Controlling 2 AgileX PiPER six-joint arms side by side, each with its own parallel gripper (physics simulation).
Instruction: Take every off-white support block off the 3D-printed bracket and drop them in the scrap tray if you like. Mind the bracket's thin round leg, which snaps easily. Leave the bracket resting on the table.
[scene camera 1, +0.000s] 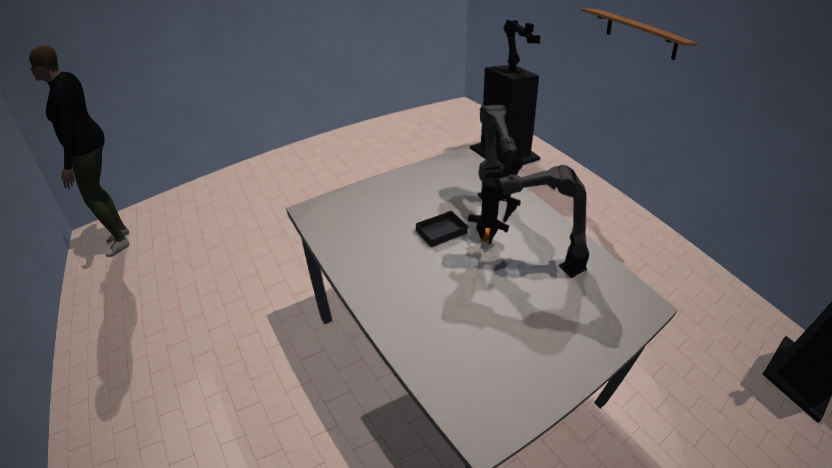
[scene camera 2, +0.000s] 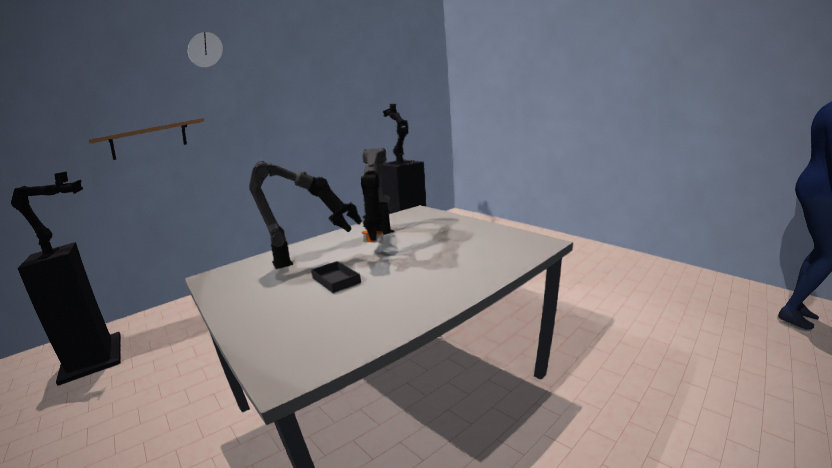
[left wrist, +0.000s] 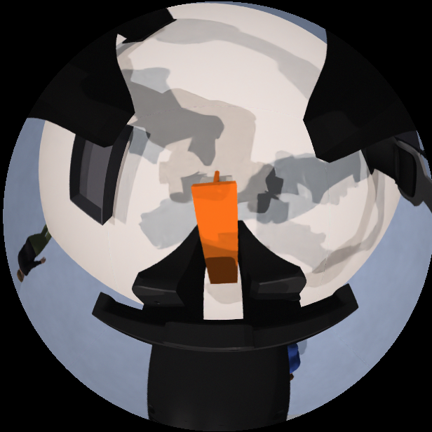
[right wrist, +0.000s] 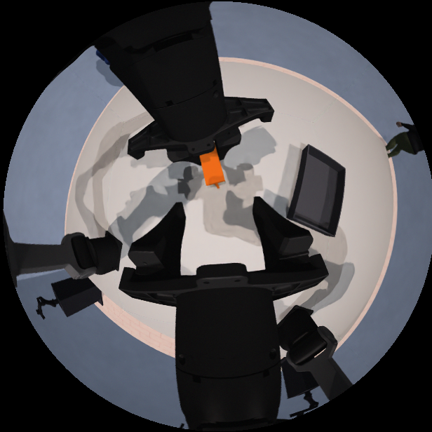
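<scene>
The orange bracket is held in my left gripper, which is shut on it and appears to hold it above the table. Its thin leg sticks out beyond the plate in the left wrist view. Pale pieces, seemingly support blocks, peek out on both sides of the leg; their number is hidden. My right gripper is open and empty, a short way from the bracket. The black scrap tray stands apart from the bracket.
The grey-white table carries both arms and the tray. My two grippers are close together above it, and arm shadows fall around them. Black pedestals with other arms stand off the table. A person stands on the floor.
</scene>
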